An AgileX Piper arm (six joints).
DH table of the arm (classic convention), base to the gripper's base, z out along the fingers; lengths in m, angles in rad. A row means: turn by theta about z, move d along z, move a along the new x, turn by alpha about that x. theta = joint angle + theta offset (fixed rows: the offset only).
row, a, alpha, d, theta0
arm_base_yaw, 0, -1.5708, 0.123, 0
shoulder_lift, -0.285, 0, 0, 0.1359
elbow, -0.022, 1.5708, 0, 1.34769
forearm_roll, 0, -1.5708, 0.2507, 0
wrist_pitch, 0, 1.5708, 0, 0
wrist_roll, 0, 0, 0.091, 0
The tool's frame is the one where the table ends.
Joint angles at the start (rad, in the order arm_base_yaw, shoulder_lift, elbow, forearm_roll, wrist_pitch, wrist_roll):
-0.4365, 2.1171, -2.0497, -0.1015, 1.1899, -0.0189
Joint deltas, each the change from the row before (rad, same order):
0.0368, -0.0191, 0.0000, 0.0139, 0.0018, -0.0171
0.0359, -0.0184, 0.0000, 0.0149, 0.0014, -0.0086
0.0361, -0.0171, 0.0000, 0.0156, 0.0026, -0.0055
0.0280, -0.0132, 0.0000, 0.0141, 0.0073, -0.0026
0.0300, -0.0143, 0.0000, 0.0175, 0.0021, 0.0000
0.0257, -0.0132, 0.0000, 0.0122, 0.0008, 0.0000
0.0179, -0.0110, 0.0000, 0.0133, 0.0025, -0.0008
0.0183, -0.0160, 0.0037, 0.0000, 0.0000, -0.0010
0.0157, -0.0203, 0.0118, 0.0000, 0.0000, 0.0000
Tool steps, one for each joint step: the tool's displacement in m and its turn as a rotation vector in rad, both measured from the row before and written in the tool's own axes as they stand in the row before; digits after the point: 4 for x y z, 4 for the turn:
-0.0012, 0.0172, -0.0110, -0.0262, -0.0214, -0.0439
-0.0014, 0.0169, -0.0104, -0.0273, -0.0209, -0.0343
-0.0013, 0.0171, -0.0096, -0.0287, -0.0182, -0.0313
-0.0005, 0.0135, -0.0072, -0.0247, -0.0086, -0.0220
-0.0010, 0.0146, -0.0076, -0.0288, -0.0148, -0.0201
-0.0008, 0.0123, -0.0068, -0.0223, -0.0141, -0.0183
-0.0004, 0.0090, -0.0055, -0.0203, -0.0097, -0.0118
-0.0001, 0.0081, -0.0070, -0.0080, -0.0128, -0.0171
0.0012, 0.0069, -0.0071, -0.0071, -0.0089, -0.0137

